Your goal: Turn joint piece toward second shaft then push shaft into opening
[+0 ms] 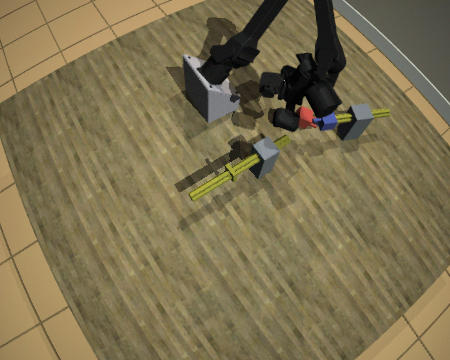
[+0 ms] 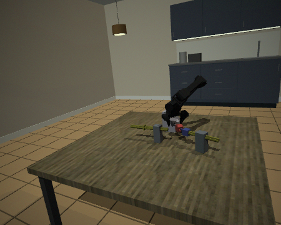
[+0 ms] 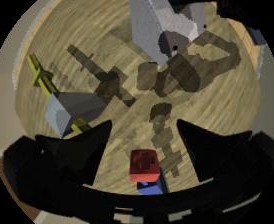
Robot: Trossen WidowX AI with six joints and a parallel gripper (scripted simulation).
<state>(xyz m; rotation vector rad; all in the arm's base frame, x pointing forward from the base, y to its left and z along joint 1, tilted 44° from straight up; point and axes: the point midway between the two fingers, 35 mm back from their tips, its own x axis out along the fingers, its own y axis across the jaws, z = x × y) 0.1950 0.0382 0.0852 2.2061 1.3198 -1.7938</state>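
My gripper tip is now 6 cm short of the red joint piece and 5 cm to the right of it.
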